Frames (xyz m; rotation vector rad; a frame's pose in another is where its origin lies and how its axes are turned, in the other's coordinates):
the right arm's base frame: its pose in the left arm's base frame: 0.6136 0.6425 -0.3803 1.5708 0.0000 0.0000
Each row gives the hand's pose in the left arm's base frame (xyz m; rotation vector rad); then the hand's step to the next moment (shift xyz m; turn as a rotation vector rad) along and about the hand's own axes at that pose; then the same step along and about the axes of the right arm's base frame.
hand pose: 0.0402 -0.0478 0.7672 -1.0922 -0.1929 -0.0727
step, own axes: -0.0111 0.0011 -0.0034 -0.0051 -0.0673 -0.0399
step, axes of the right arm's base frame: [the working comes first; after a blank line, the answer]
step, axes of the left arm's base frame: -0.0103 -0.0029 -0.0046 -0.0106 -0.0665 0.0401

-0.0103 -0.0046 0.0029 -0.0106 0.0401 0.0665
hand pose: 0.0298 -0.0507 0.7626 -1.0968 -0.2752 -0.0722
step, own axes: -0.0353 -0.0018 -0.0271 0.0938 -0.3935 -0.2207
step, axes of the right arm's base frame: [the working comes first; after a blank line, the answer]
step, axes of the left arm's base frame: -0.0294 -0.0276 -0.0190 0.0551 -0.3683 0.2714

-0.0294 -0.0190 0.0276 0.0551 0.2714 0.3683
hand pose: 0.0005 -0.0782 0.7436 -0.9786 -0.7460 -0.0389
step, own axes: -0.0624 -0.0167 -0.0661 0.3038 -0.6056 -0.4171
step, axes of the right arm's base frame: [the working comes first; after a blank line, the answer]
step, axes of the left arm's base frame: -0.0163 -0.0782 -0.0465 0.2480 -0.5794 0.4856

-0.0163 -0.0465 0.0782 0.2480 0.4856 0.5794
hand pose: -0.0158 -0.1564 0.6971 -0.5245 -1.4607 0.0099
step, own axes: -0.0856 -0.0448 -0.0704 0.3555 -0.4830 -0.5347
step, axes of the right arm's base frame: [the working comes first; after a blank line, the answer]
step, axes of the left arm's base frame: 0.0415 -0.0904 -0.0663 0.4031 -0.4932 0.4898

0.0415 -0.0663 0.0904 0.4031 0.4898 0.4932
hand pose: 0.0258 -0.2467 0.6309 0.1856 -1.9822 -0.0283
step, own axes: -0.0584 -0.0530 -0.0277 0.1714 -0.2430 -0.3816
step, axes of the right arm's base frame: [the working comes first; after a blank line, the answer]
step, axes of the left arm's base frame: 0.0546 -0.0421 -0.0472 0.3083 -0.2397 0.2855

0.0546 -0.0472 0.0421 0.3083 0.2855 0.2397
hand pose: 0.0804 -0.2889 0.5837 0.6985 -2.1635 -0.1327
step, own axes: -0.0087 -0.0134 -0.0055 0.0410 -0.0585 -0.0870
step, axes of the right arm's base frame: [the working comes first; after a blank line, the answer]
step, axes of the left arm's base frame: 0.0143 -0.0059 -0.0068 0.0707 -0.0583 0.0654

0.0143 -0.0068 0.0059 0.0707 0.0654 0.0583
